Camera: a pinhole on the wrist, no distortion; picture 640 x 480 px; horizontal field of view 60.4 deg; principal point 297.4 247.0 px. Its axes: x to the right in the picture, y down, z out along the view. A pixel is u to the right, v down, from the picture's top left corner.
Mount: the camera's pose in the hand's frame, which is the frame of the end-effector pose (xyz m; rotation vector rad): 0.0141 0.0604 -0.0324 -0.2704 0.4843 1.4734
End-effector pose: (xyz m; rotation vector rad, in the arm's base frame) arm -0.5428 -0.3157 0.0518 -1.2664 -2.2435 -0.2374
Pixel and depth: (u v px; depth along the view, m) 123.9 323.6 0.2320
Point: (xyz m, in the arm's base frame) -0.5385 -0.1636 -0.1265
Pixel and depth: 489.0 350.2 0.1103
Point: -0.4427 -0.2085 0.0008
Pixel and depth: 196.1 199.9 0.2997
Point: -0.5477 -0.0732 -0.1313
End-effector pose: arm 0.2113 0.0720 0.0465 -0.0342 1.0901 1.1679
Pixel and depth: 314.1 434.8 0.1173
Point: 0.1699 0.1599 0.1500
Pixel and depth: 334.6 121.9 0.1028
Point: 0.1609 0.1874 0.0916
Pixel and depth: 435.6 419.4 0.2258
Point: 0.1449 0.2347 0.2465
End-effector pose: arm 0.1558 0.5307 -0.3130 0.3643 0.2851 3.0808
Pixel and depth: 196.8 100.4 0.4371
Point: 0.0565 0.4289 0.1216
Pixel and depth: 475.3 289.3 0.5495
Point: 0.1844 0.1330 0.1413
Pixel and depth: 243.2 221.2 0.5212
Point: 0.1486 0.3667 0.1849
